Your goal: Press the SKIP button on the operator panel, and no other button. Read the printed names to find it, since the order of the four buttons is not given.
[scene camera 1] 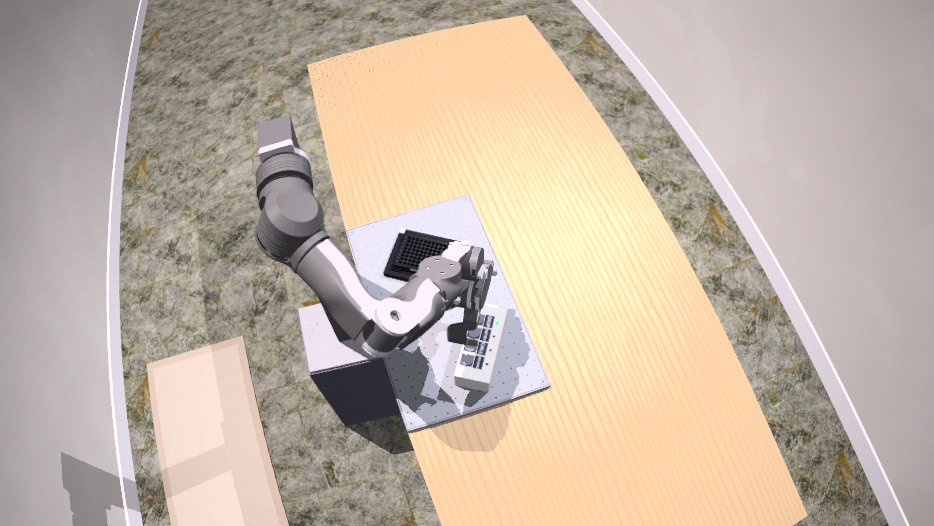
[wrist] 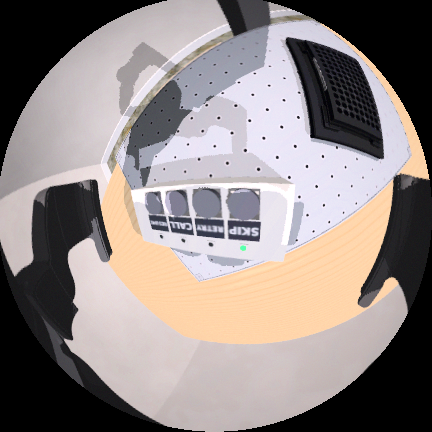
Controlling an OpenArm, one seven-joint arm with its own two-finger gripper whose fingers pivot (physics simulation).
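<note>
The pale operator panel (scene camera 1: pixel 473 380) (wrist: pixel 272 225) lies on the perforated plate. In the wrist view its labels appear upside down. The SKIP button (wrist: pixel 243 204) is the rightmost there, with a lit green lamp (scene camera 1: pixel 496 322) (wrist: pixel 243 248) by its label. The RETRY button (wrist: pixel 207 203) is beside it, then the CALL button (wrist: pixel 177 203). The leftmost button (wrist: pixel 154 202) has a label too small to read surely. My gripper (wrist: pixel 204 235) is open and empty, its fingers wide apart at either side of the wrist view. In the scene view it is over the panel's SKIP end.
A black grid-topped tray (scene camera 1: pixel 418 253) (wrist: pixel 345 95) lies on the perforated plate (scene camera 1: pixel 431 212) (wrist: pixel 280 125), beyond the SKIP end of the panel. The plate rests on the wooden table (scene camera 1: pixel 588 261) (wrist: pixel 240 320). A box-shaped block (scene camera 1: pixel 352 385) stands at the plate's left edge, below the arm.
</note>
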